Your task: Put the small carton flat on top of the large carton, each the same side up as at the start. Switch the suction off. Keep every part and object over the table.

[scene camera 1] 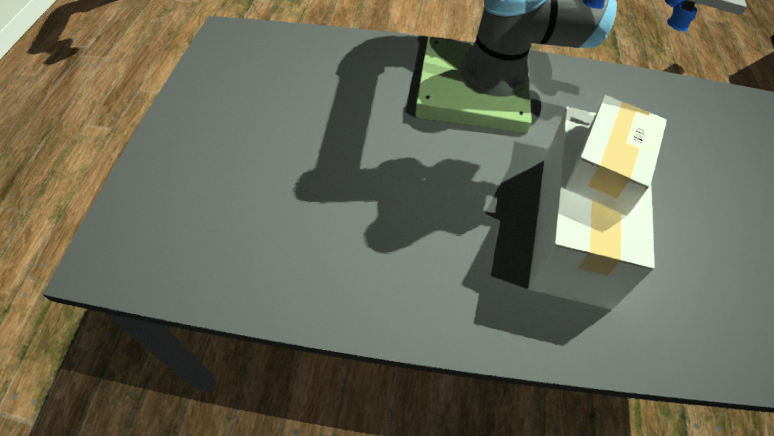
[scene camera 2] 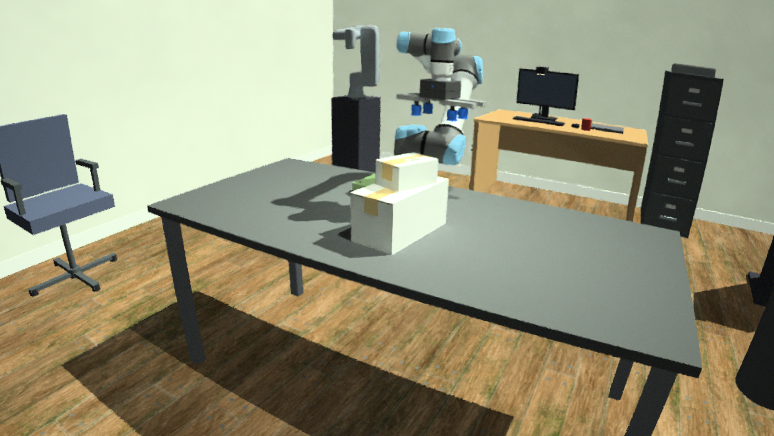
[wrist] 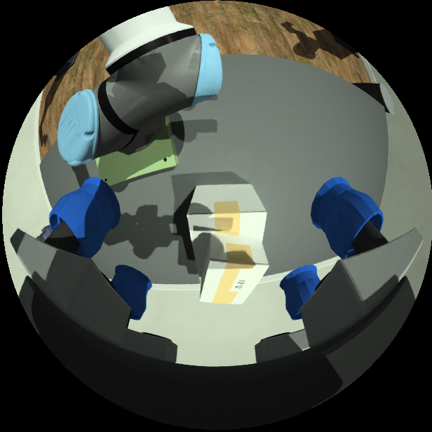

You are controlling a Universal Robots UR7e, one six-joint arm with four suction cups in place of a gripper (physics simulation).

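Where they show: hand, tool point: [scene camera 1: 635,2] [scene camera 2: 439,116]; arm's base, link origin: [scene camera 1: 493,74].
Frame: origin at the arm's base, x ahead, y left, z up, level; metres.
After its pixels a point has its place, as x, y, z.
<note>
The small white carton [scene camera 1: 652,146] @(0.339, 0.253, 0.197) [scene camera 2: 414,177] @(0.362, 0.258, 0.156) [wrist: 232,280] lies flat on top of the large white carton [scene camera 1: 574,227] @(0.466, 0.159, 0.120) [scene camera 2: 373,230] @(0.504, 0.216, 0.024) [wrist: 254,222], towards its robot-side end and turned slightly to it. Tape and a barcode label show on the small carton's upper face. The large carton stands flat on the grey table [scene camera 1: 216,216] @(0.506, -0.450, -0.034) [scene camera 2: 541,259] @(0.272, 0.645, -0.034) [wrist: 300,135]. My four-cup suction gripper [scene camera 2: 439,111] @(0.118, 0.197, 0.302) [wrist: 216,255] is open, holds nothing and hangs well above the cartons, apart from them, its blue cups pointing down. The contact between the cartons is partly hidden.
The green base plate [scene camera 1: 471,111] @(0.140, -0.031, 0.004) [wrist: 140,162] under the arm is close behind the cartons. Beyond the table stand a wooden desk [scene camera 2: 563,143] with a monitor, a dark cabinet [scene camera 2: 677,157], a black pedestal [scene camera 2: 354,132] with another arm, and a blue chair [scene camera 2: 59,203].
</note>
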